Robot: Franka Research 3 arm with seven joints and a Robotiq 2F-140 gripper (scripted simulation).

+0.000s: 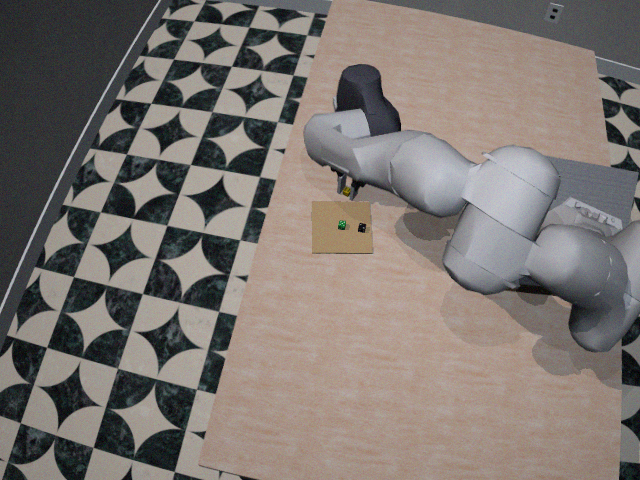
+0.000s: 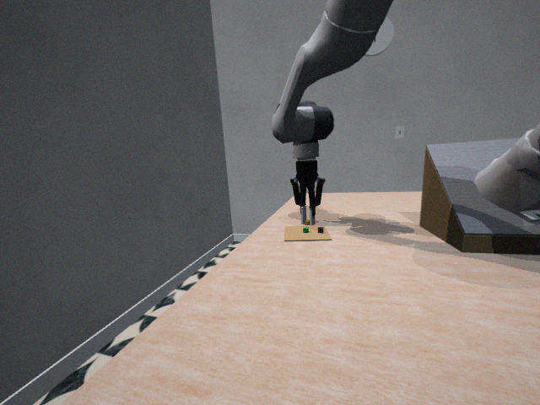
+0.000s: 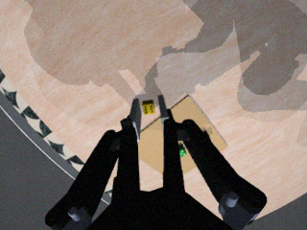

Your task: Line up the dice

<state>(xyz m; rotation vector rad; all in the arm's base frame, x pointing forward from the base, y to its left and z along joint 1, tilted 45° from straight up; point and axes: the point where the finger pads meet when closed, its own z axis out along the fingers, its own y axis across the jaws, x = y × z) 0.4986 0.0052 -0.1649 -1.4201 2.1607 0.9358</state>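
Now: hand 30 mm above the yellow die. Round my hand: green die: 100 mm to the left, 20 mm below; then tan mat: 100 mm to the left, 30 mm below; then black die: 100 mm to the left, 50 mm behind, 20 mm below.
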